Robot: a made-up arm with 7 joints. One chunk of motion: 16 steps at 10 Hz.
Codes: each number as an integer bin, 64 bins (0 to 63) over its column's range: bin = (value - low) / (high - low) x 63, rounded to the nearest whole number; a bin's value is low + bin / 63 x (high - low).
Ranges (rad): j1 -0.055..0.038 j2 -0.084..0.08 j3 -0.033..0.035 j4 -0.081..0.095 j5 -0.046..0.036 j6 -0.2..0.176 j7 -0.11..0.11
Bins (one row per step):
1: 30 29 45 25 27 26 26
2: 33 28 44 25 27 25 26
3: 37 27 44 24 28 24 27
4: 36 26 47 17 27 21 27
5: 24 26 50 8 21 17 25
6: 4 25 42 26 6 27 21
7: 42 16 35 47 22 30 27
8: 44 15 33 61 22 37 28
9: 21 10 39 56 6 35 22
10: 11 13 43 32 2 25 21
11: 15 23 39 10 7 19 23
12: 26 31 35 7 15 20 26
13: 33 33 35 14 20 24 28
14: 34 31 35 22 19 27 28
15: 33 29 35 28 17 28 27
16: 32 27 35 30 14 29 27
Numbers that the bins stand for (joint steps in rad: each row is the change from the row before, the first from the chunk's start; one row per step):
1: -0.01071 -0.00851 0.01557 -0.01116 -0.01086 -0.04483 -0.01921
2: -0.00629 -0.01111 0.01449 -0.01116 -0.01086 -0.05079 -0.01921
3: -0.00038 -0.01371 0.01449 -0.01395 -0.00956 -0.05676 -0.01571
4: -0.00186 -0.01632 0.01773 -0.03351 -0.01086 -0.07467 -0.01571
5: -0.01957 -0.01632 0.02097 -0.05865 -0.01867 -0.09854 -0.02270
6: -0.04910 -0.01892 0.01233 -0.00837 -0.03819 -0.03886 -0.03667
7: 0.00700 -0.04235 0.00478 0.05030 -0.01737 -0.02095 -0.01571
8: 0.00995 -0.04495 0.00262 0.08941 -0.01737 0.02083 -0.01222
9: -0.02400 -0.05797 0.00910 0.07544 -0.03819 0.00889 -0.03317
10: -0.03876 -0.05016 0.01341 0.00840 -0.04340 -0.05079 -0.03667
11: -0.03286 -0.02413 0.00910 -0.05306 -0.03689 -0.08660 -0.02968
12: -0.01662 -0.00330 0.00478 -0.06144 -0.02648 -0.08063 -0.01921
13: -0.00629 0.00190 0.00478 -0.04189 -0.01997 -0.05676 -0.01222
14: -0.00481 -0.00330 0.00478 -0.01954 -0.02127 -0.03886 -0.01222
15: -0.00629 -0.00851 0.00478 -0.00278 -0.02387 -0.03289 -0.01571
16: -0.00776 -0.01371 0.00478 0.00281 -0.02778 -0.02692 -0.01571

